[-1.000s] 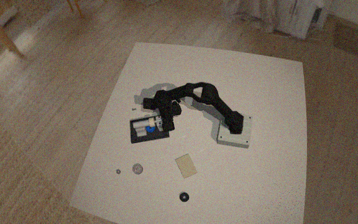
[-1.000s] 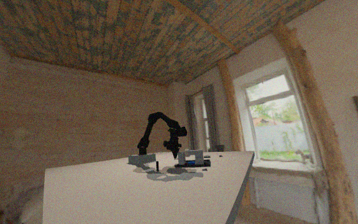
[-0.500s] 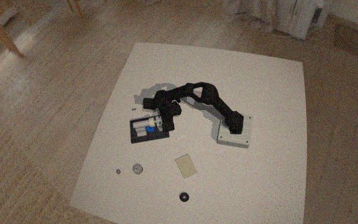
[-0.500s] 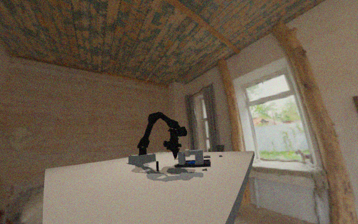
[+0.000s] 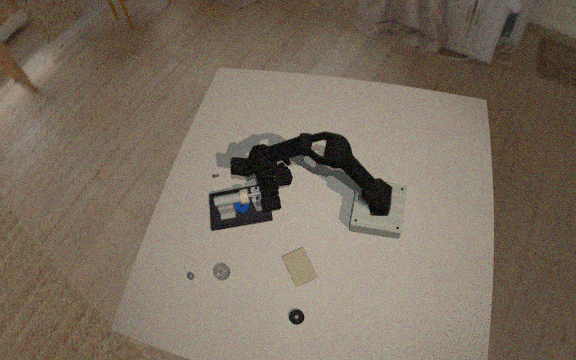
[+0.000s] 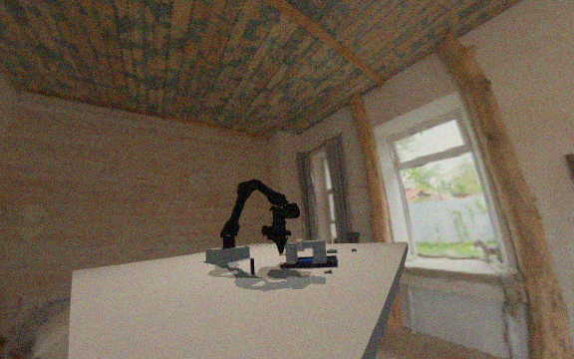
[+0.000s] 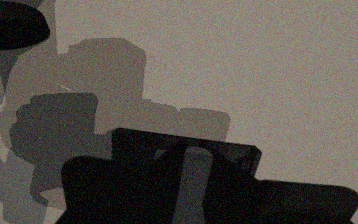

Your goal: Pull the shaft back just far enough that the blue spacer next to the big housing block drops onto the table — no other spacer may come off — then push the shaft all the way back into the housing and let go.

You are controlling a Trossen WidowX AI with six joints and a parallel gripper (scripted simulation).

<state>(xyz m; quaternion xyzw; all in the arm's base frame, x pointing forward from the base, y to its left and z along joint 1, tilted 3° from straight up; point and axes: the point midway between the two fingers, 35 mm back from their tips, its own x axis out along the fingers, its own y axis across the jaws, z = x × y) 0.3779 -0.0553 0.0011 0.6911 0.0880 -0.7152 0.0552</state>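
My gripper tip is 12 cm short of the blue spacer, 2 cm to the right of it and 3 cm above it. The rest, counted from my gripper tip: tan card 11 cm behind, 25 cm to the left, 4 cm below; then small screw 24 cm ahead, 11 cm to the right, 4 cm below.
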